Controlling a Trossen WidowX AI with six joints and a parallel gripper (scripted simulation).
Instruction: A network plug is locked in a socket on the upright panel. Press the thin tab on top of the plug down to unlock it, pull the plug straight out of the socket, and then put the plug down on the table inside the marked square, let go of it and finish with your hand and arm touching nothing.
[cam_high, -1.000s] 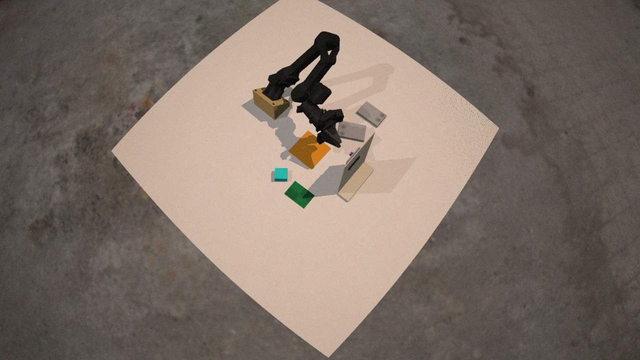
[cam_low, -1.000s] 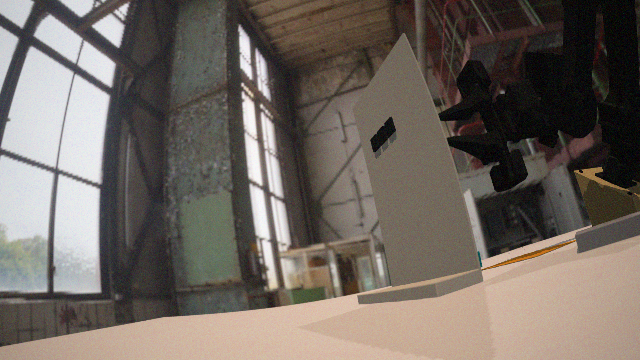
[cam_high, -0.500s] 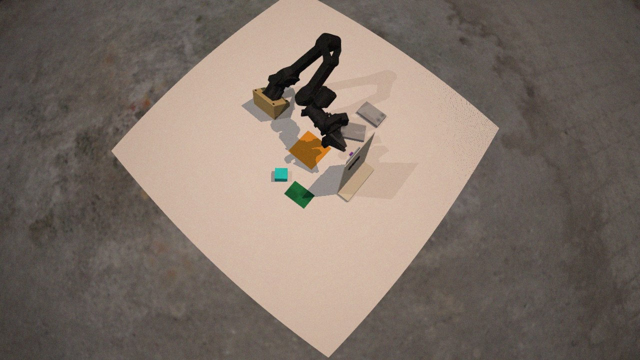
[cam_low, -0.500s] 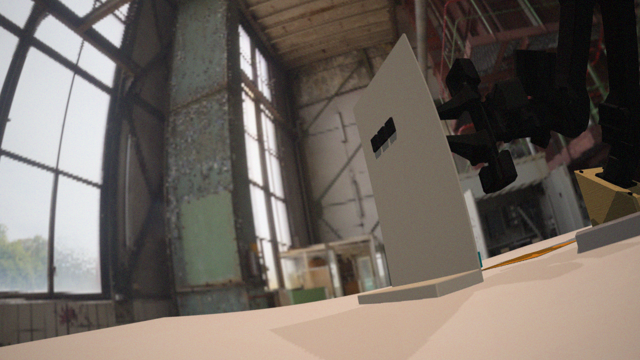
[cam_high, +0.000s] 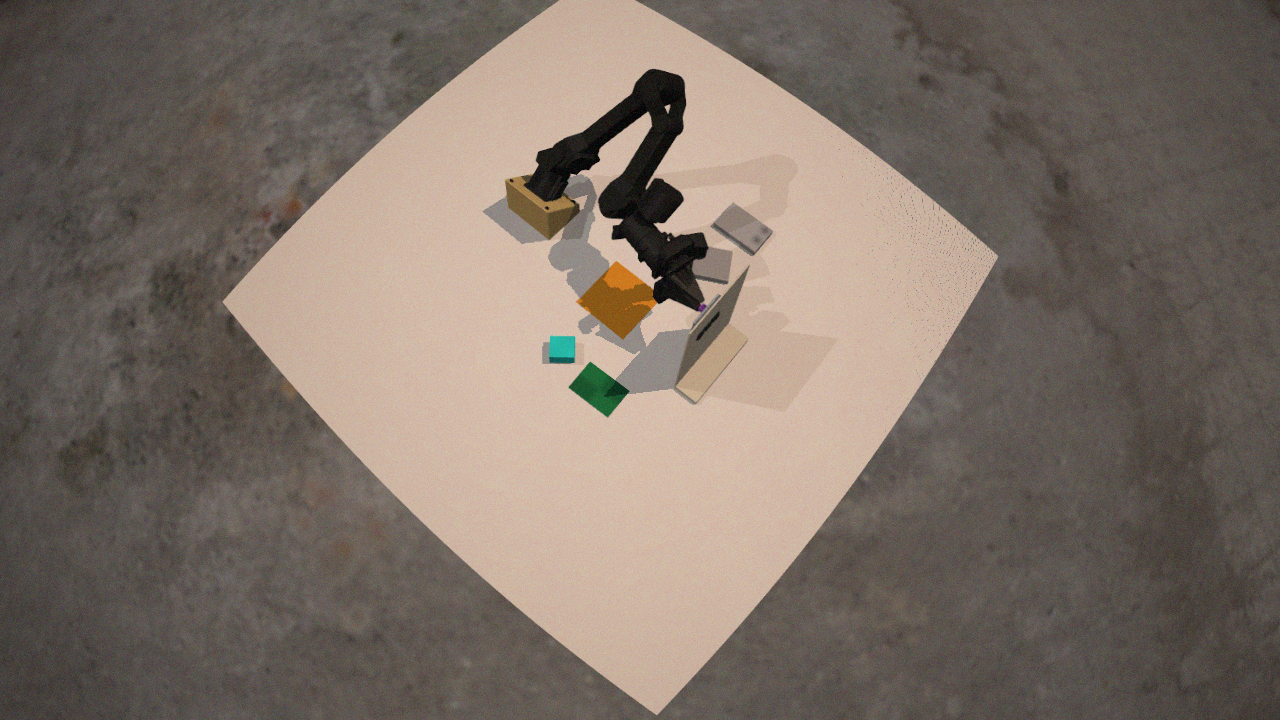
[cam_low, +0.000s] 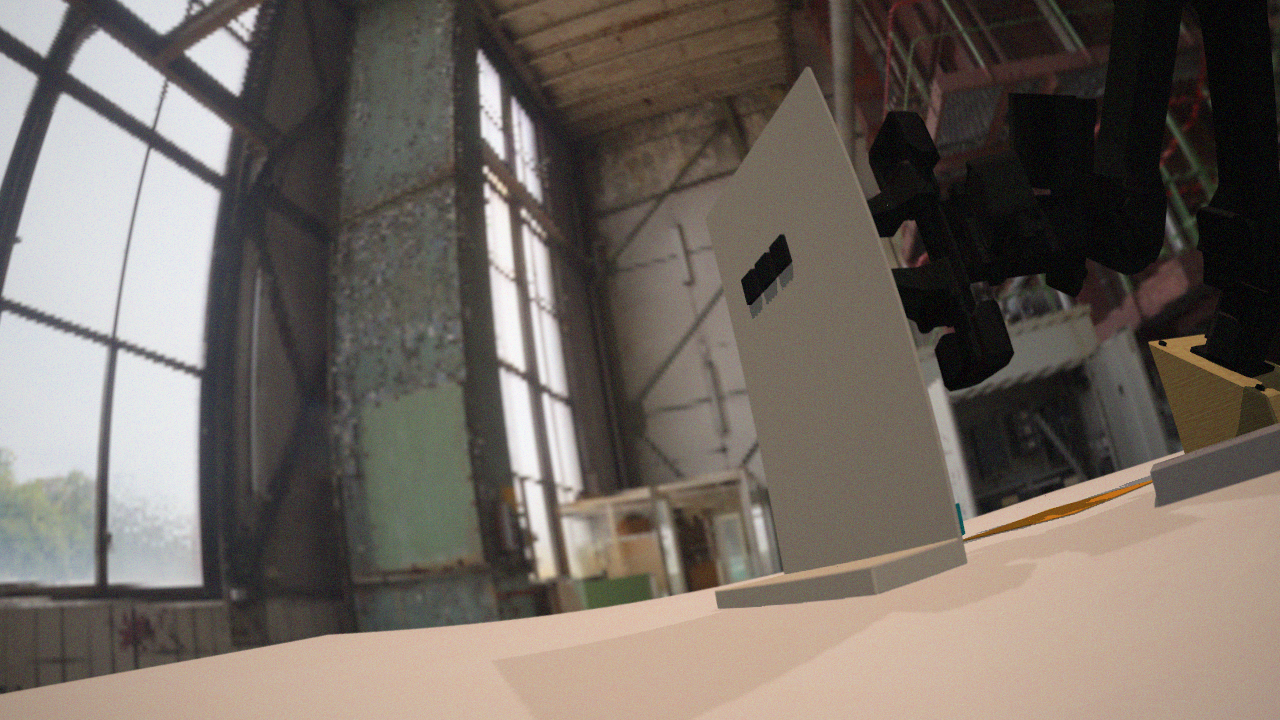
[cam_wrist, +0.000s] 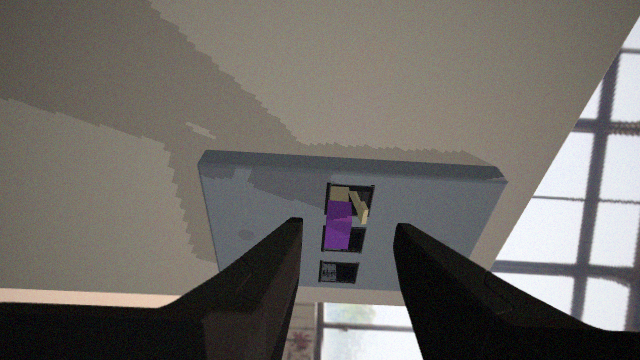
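My gripper tip is 2 cm short of the network plug. Also, from my gripper tip: upright panel: 7 cm below, 4 cm ahead, 1 cm to the right; orange marked square: 19 cm below, 17 cm behind, 1 cm to the right; green square: 19 cm below, 18 cm to the right, 7 cm behind.
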